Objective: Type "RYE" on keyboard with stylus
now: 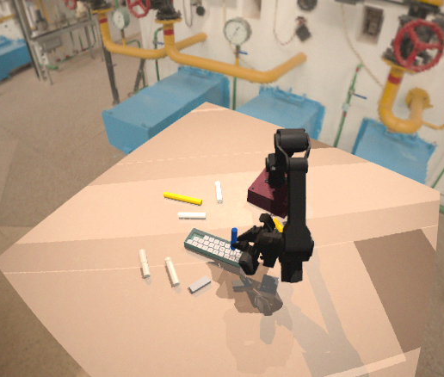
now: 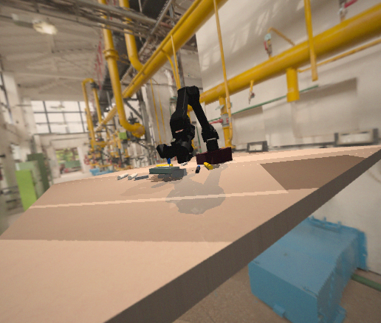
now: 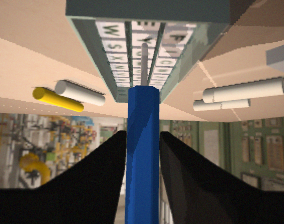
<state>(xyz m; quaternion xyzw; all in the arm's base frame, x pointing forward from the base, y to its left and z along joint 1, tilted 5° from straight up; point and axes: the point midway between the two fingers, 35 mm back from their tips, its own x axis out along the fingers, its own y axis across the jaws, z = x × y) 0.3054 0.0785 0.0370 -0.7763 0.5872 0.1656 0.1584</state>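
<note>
Right now my gripper tip is 15 cm to the right of the grey block, 6 cm above it and 2 cm short of it. Round my gripper tip: blue stylus 1 cm below.
</note>
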